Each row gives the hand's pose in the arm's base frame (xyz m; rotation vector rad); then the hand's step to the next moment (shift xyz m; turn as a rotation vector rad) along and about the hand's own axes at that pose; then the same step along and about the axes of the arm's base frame.
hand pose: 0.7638 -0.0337 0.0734 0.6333 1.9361 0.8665
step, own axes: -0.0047 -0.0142 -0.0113 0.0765 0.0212 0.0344
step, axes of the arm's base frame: -0.0090 -0.0158 -0.0046 -0.0038 0.0788 -0.0356
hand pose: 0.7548 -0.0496 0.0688 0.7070 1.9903 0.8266
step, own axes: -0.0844 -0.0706 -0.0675 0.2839 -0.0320 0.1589
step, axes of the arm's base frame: -0.0293 -0.1247 0.0157 -0.0059 0.2324 -0.2298
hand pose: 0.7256 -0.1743 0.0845 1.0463 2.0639 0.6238
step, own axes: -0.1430 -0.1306 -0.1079 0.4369 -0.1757 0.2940
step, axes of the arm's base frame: -0.0886 -0.2006 0.0325 -0.0307 0.2925 -0.4708
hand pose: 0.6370 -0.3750 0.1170 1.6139 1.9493 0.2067
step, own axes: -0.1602 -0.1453 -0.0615 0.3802 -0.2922 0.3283
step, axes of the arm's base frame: -0.1412 -0.1713 0.0356 -0.1059 0.2017 -0.5346
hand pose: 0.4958 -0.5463 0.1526 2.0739 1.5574 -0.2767
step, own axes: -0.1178 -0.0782 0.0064 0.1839 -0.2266 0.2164
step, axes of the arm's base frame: -0.1095 -0.0856 0.0265 -0.1227 0.0844 -0.3314
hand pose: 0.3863 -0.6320 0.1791 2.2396 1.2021 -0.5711
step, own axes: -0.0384 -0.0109 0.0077 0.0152 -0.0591 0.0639
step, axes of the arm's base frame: -0.0299 -0.0238 0.0138 -0.0497 -0.0032 -0.0730
